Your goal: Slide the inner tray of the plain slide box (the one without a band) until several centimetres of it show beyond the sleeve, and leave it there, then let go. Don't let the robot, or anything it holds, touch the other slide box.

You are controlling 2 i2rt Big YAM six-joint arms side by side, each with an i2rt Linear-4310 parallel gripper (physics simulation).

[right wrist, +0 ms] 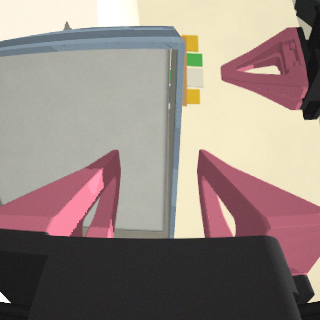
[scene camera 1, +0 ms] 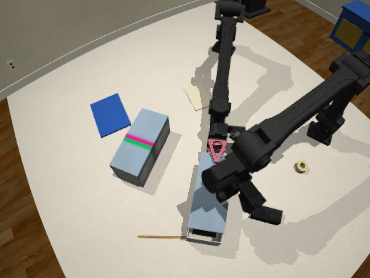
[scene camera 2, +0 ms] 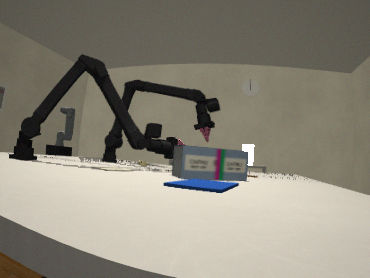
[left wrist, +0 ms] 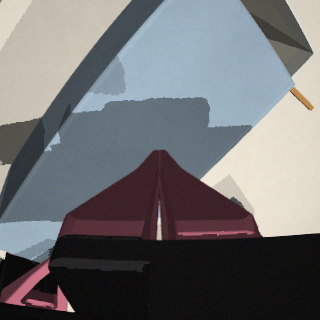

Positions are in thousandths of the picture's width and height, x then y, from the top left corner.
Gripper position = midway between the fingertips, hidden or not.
Observation:
In view: the left gripper (left wrist: 495, 498), the right gripper (right wrist: 495, 498), a blue sheet (scene camera 1: 299, 419) and a pale blue sleeve (scene camera 1: 558, 768).
The pale blue sleeve is seen too in the right wrist view (right wrist: 389, 114) and in the left wrist view (left wrist: 608, 267). The left gripper also shows in the right wrist view (right wrist: 689, 227). The right gripper also shows in the left wrist view (left wrist: 195, 742). The right wrist view misses the blue sheet: it is out of frame. The left wrist view misses the blue sheet, which is hidden by the left gripper.

